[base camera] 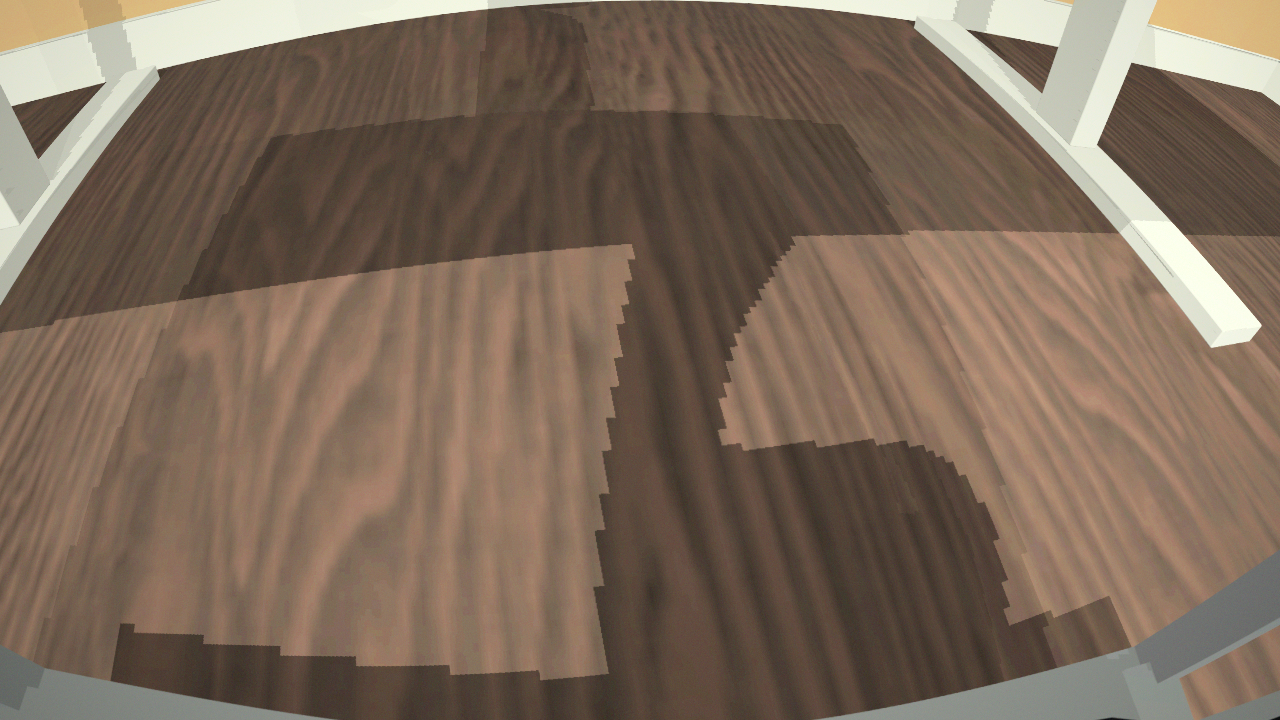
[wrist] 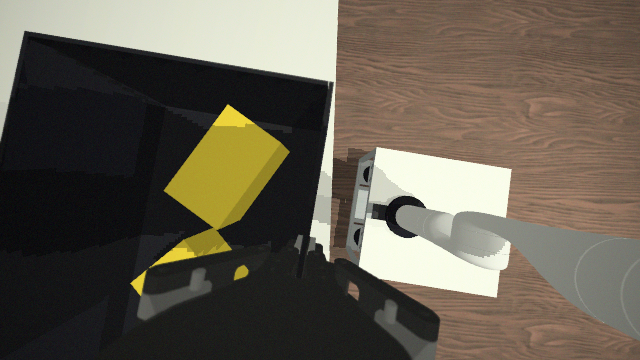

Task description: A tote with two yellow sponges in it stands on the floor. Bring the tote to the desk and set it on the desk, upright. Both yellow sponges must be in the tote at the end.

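Frame: origin at the arm's base, x ahead, y left, z up, level; centimetres.
Seen in the pictures: arm's base at its link origin: [wrist: 407,217].
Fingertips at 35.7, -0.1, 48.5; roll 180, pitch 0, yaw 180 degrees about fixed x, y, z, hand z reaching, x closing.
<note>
Pixels of each thing's middle, then the offset from my fingertips to it, as dx, dy, dz. "spot": a spot on its surface instead. Level surfaces: height alone.
- tote at the middle of its body: [wrist: 193,257] +9.9, +2.4, +0.6
- second yellow sponge at a spot on its surface: [wrist: 170,256] spot: +12.1, +2.7, +0.3
- white desk top at its surface level: dz -16.1
My gripper [wrist: 305,246] is shut on the near part of the black tote's right wall. The tote [wrist: 210,75] hangs upright from it, open side up, and fills the left of the wrist view. One yellow sponge [wrist: 220,167] lies inside the tote. A second yellow sponge [wrist: 170,256] lies beside it, partly hidden by the gripper. The white desk top [wrist: 200,25] shows behind the tote, and its edge runs close along the tote's right wall. I cannot tell the gap between the tote's bottom and the desk. The tote does not show in the base view.
White desk feet [base camera: 1190,277] [base camera: 80,161] with uprights stand on the wood floor at both sides of the base view. A white baseboard [base camera: 313,31] runs along the back wall. My white base [wrist: 465,190] and grey arm [wrist: 565,255] are right of the desk edge.
</note>
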